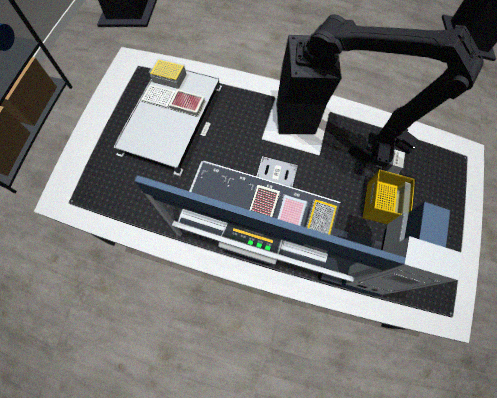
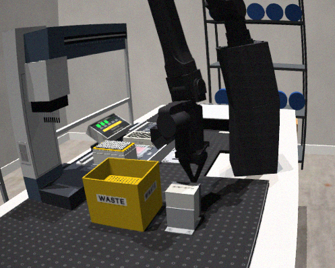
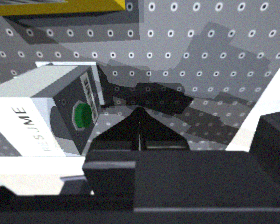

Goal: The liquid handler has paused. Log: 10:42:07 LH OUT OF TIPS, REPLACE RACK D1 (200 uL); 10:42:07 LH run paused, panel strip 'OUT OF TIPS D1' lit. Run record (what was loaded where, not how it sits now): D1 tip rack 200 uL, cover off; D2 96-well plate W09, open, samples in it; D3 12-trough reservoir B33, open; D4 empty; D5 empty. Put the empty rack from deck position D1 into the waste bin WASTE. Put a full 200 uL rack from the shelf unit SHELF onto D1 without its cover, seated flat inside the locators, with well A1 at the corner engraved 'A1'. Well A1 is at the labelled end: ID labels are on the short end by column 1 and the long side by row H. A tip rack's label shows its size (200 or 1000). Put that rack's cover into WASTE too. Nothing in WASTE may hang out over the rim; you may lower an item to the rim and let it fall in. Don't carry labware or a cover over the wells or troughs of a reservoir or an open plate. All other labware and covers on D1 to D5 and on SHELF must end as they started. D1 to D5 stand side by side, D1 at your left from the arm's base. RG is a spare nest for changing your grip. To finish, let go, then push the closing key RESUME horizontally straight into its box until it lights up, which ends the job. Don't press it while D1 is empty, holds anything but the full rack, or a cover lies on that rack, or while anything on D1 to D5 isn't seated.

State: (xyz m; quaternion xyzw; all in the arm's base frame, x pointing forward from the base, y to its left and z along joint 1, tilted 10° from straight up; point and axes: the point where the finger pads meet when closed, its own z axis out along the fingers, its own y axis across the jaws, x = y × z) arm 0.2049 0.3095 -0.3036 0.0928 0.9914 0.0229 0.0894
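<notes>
The grey resume box lies 1 cm ahead of my hand, 8 cm to the left of it and 2 cm below it. Also, from my hand: handler head (41 cm ahead, 2 cm to the right, 29 cm above); clear rack cover (18 cm ahead, 12 cm to the left, 1 cm below); yellow waste bin (18 cm ahead, 6 cm to the left, 4 cm below).
</notes>
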